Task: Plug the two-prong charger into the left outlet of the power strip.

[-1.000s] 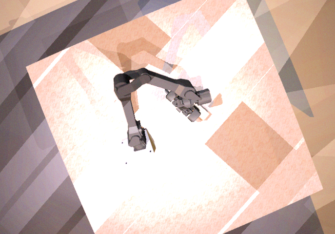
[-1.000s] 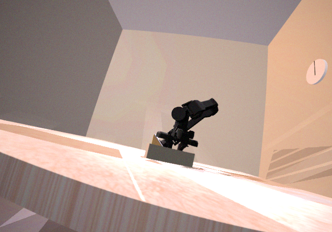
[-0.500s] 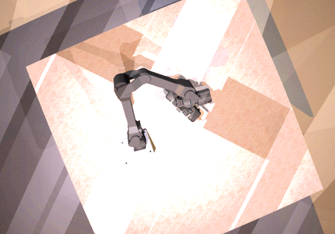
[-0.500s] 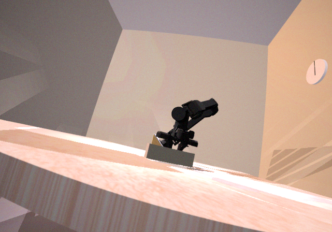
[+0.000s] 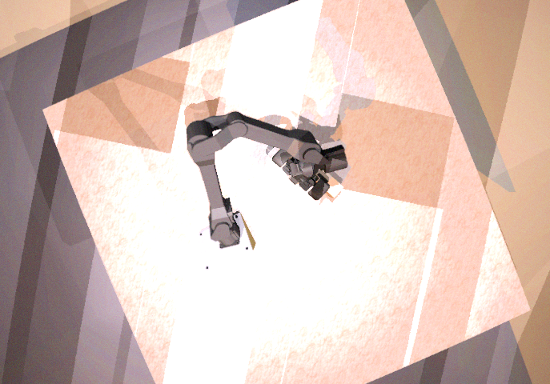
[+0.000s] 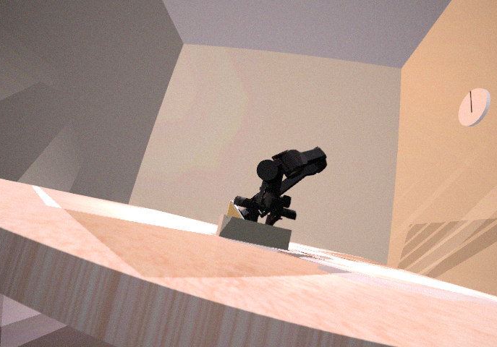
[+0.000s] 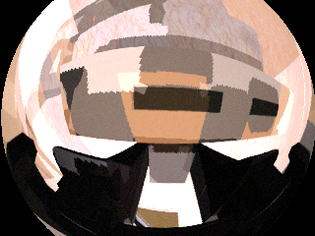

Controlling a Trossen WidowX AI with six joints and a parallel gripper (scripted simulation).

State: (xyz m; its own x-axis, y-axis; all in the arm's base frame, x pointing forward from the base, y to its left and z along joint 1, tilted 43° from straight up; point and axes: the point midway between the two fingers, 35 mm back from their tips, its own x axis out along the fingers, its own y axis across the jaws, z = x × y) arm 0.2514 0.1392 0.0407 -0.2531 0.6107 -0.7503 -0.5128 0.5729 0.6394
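Right now my gripper tip is 1 cm short of the two-prong charger, 1 cm to the right of it and 1 cm below it.
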